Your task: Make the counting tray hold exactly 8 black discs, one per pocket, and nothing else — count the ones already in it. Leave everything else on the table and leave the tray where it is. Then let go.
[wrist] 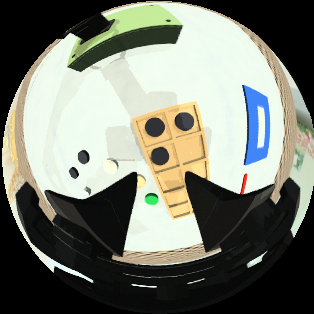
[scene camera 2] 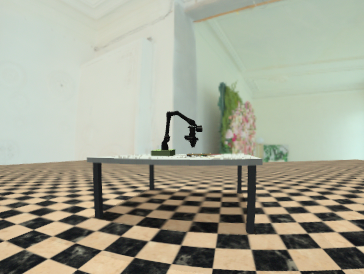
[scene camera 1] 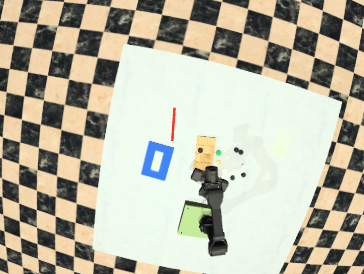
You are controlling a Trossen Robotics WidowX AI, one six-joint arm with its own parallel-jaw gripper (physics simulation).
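Note:
The tan counting tray [scene camera 1: 205,141] [wrist: 191,149] lies flat, with two columns of pockets. In the wrist view, black discs sit in its two nearest-base pockets, one on the left [wrist: 155,127] and one on the right [wrist: 184,121], and another black disc [wrist: 160,155] is in the second left pocket. Scene camera 1 shows a black disc [scene camera 1: 200,150] toward the tray's far end. My gripper [wrist: 160,175] [scene camera 2: 193,145] is partly open and empty above the tray; its fingers hide some pockets. Loose black discs [scene camera 1: 236,150] [scene camera 1: 240,152] [scene camera 1: 232,177] [scene camera 1: 243,175] lie beside the tray.
A green disc [scene camera 1: 218,153] [wrist: 151,199], tan disc [scene camera 1: 219,162] [wrist: 141,181], whitish disc [wrist: 110,166] and small grey piece [wrist: 87,190] lie beside the tray. A blue frame [scene camera 1: 148,161] [wrist: 251,130], red strip [scene camera 1: 173,124], green base block [scene camera 1: 191,221] and pale yellow patch [scene camera 1: 281,144] also show.

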